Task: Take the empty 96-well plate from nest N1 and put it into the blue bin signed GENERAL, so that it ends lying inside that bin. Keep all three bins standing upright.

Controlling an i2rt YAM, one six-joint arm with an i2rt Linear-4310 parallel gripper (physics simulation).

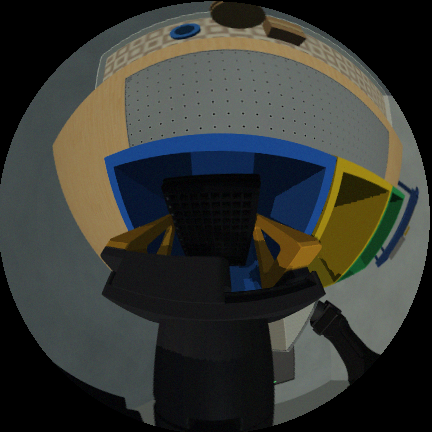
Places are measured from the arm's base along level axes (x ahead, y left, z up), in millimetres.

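Pixels of known places: gripper, between the fingertips: (213, 217).
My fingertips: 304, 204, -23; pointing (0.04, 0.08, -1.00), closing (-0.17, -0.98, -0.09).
Observation:
Behind a point stands the place of what it marks, as x, y, z.
The black 96-well plate (215, 200) @(328, 197, -10) is between the orange fingers of my gripper (213, 217) @(304, 204, -23), which is shut on its two sides. The plate shows in front of the inside of the blue bin (220, 142) @(374, 184, 31), with blue bin surfaces around it; how deep it hangs relative to the rim is hard to tell. The blue bin's sign does not show. The yellow bin (357, 215) @(295, 5, -5) stands directly right of the blue bin, and the green bin (378, 240) @(237, -120, 18) stands beyond it. All three bins look upright. Nest N1 cannot be made out.
A grey perforated board (250, 100) @(450, 124, -149) lies on the wooden table (90, 150) @(492, 555, -162) behind the bins. Beyond the table are a patterned rug, a blue round object (185, 31), a dark round top (237, 15) and a brown box (285, 32). A blue frame stands at the far right. A black jointed object (345, 335) shows at lower right.

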